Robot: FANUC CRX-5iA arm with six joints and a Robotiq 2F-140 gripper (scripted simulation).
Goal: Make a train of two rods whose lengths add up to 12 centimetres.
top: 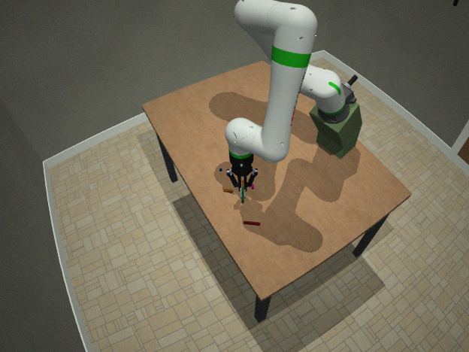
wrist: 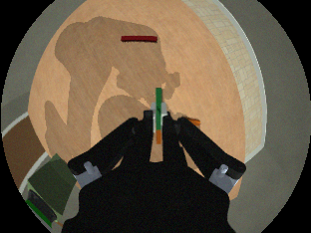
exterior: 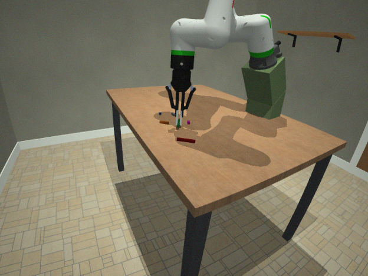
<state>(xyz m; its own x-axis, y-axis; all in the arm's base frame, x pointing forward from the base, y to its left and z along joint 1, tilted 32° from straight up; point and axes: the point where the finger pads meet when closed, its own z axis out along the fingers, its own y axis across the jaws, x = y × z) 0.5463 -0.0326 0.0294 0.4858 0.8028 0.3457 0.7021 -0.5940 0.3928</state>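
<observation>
The magenta rod is 60 mm behind my hand, 40 mm below it and 20 mm to the right of it. From my hand the other things lie so: red rod: 140 mm to the left, 50 mm ahead, 40 mm below; then green rod: 30 mm below; then grey rod: 150 mm to the right, 60 mm behind, 40 mm below.
</observation>
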